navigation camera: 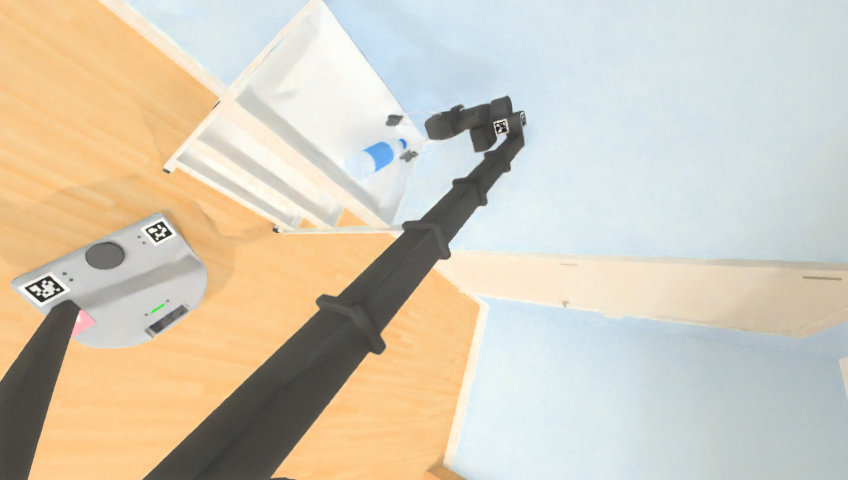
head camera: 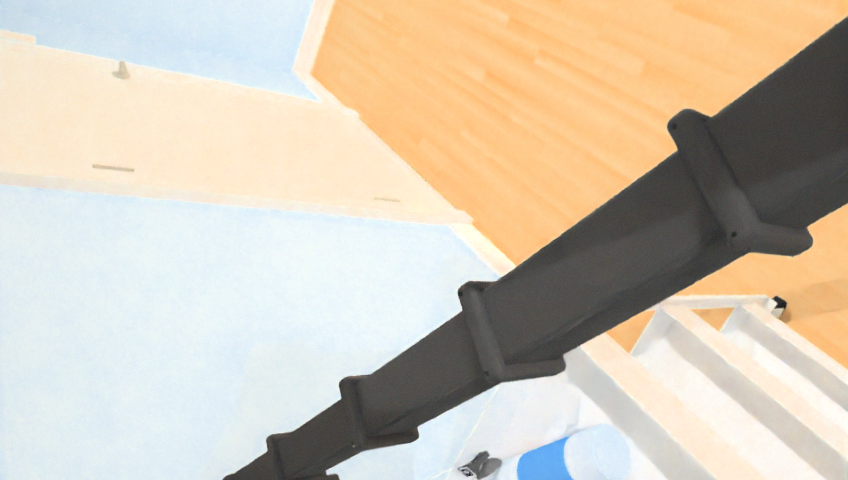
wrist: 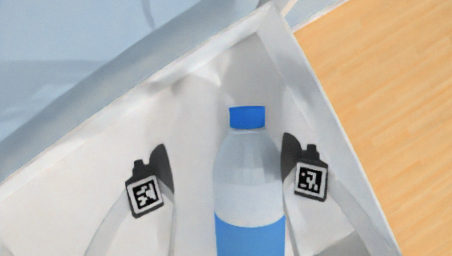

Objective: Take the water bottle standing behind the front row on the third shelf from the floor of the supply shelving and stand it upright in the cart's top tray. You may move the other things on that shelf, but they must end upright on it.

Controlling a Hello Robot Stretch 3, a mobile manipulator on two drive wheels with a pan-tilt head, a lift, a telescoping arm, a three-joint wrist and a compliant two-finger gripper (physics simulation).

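Pixels of known places: gripper, fingertip midpoint: (navigation camera: 394, 140); robot's base, origin of the base link: (navigation camera: 106, 254).
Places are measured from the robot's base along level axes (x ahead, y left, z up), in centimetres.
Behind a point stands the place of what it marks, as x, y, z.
The water bottle (head camera: 542, 460) @(-5.5, -56.0, 72.4) (navigation camera: 380, 157) @(-3.9, -55.0, 72.8) (wrist: 250, 235), clear with a blue cap and blue label, lies on its side in the white cart's top tray (head camera: 648, 381) @(-9.5, -41.4, 67.9) (navigation camera: 306, 161) @(2.6, -34.8, 72.6) (wrist: 306, 100). Its cap points toward a tray corner. My gripper (navigation camera: 401, 137) @(-2.1, -65.7, 70.2) (wrist: 225, 155) @(-2.1, -65.7, 70.2) points down over the tray and is open. Its fingers stand on either side of the bottle's upper part in the wrist view, the right one very close to the bottle's side, the left one with a gap. Whether the right finger touches is unclear. The supply shelving does not show.
My arm (head camera: 595, 261) @(-10.2, -17.8, 106.1) (navigation camera: 368, 291) @(-8.2, -13.8, 105.5) reaches across both upper views. The cart's lower levels (navigation camera: 261, 184) @(0.8, -35.8, 44.6) show below the top tray. My base (navigation camera: 136, 279) @(-8.8, -1.2, 16.0) is on the wooden floor beside the cart. Blue walls and a cream door (head camera: 208, 142) @(-111.4, -134.6, 74.3) (navigation camera: 654, 285) @(-108.9, -133.3, 139.9) stand around.
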